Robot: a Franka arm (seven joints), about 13 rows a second.
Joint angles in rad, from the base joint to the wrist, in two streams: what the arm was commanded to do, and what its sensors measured. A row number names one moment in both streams.
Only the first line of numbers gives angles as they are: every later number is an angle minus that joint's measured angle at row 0.
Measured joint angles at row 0:
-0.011, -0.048, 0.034, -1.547, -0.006, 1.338, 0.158
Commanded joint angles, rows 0 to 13:
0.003, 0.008, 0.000, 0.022, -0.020, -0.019, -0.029
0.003, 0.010, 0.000, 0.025, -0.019, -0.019, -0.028
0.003, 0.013, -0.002, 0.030, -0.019, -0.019, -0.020
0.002, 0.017, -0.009, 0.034, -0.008, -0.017, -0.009
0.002, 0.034, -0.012, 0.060, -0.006, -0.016, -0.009
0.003, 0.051, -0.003, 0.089, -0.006, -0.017, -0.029
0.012, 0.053, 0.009, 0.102, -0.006, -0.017, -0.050
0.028, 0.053, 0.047, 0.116, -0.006, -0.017, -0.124
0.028, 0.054, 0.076, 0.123, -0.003, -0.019, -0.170
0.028, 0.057, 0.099, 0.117, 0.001, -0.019, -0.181
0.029, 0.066, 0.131, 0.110, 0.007, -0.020, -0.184
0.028, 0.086, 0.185, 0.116, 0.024, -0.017, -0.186
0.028, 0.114, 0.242, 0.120, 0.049, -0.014, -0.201
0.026, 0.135, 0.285, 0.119, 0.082, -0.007, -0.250
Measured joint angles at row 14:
0.028, 0.072, 0.218, 0.081, 0.038, -0.001, -0.180
